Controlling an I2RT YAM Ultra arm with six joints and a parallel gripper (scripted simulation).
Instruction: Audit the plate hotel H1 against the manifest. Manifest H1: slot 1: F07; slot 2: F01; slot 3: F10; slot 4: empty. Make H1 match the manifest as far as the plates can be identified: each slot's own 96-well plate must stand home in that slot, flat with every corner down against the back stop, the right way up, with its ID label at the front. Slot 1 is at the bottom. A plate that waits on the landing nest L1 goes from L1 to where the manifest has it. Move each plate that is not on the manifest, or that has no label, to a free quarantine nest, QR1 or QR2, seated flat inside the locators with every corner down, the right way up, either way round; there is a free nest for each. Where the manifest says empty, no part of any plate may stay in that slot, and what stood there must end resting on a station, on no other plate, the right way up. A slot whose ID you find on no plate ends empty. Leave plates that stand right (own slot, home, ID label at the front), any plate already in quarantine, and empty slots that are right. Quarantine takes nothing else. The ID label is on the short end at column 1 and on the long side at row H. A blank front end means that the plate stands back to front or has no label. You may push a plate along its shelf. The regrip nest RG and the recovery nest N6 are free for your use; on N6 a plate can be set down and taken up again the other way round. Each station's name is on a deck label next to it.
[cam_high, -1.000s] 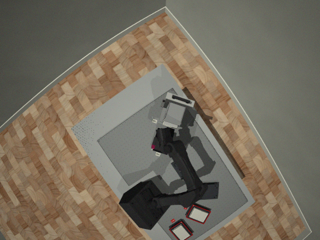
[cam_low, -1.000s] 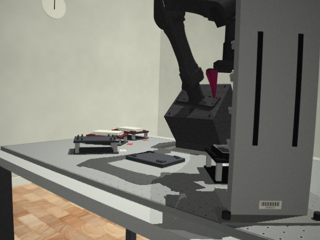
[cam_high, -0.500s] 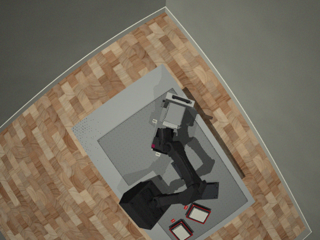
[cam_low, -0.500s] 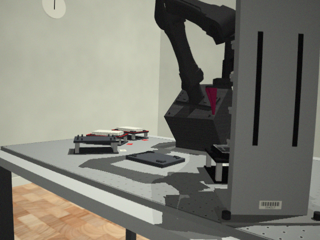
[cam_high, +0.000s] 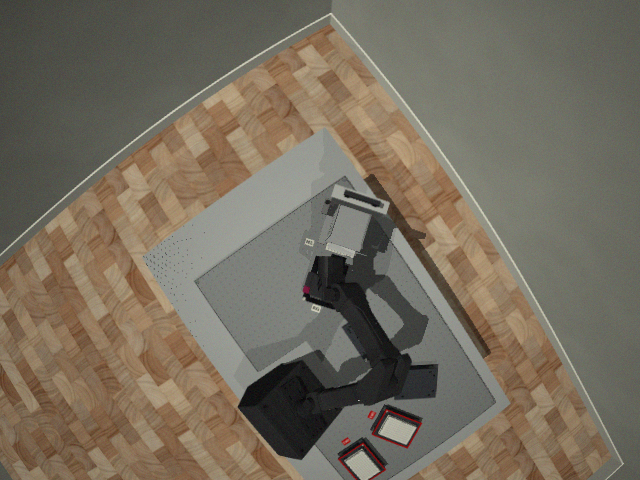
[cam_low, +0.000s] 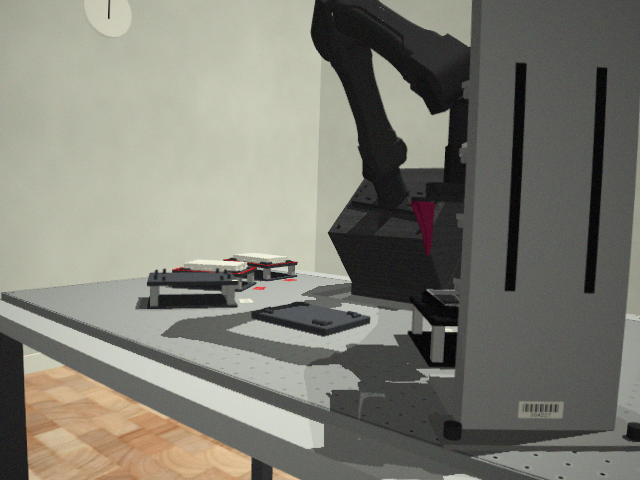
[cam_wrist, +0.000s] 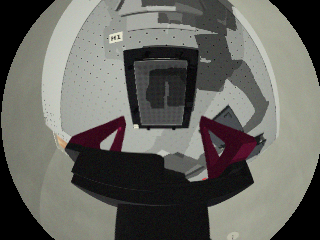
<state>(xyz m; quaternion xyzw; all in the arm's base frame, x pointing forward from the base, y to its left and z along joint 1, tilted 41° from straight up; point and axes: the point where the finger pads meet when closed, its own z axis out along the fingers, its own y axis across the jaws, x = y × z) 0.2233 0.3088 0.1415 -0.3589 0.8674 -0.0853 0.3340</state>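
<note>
Right now my hand is 7 cm above the dark 96-well plate and 1 cm to the right of it. Round my hand: N6 deck label 35 cm to the right, 14 cm below, 8 cm ahead; H1 deck label 16 cm to the left, 14 cm below, 1 cm ahead; grey hotel back wall 19 cm to the left, 17 cm ahead, 6 cm above.
</note>
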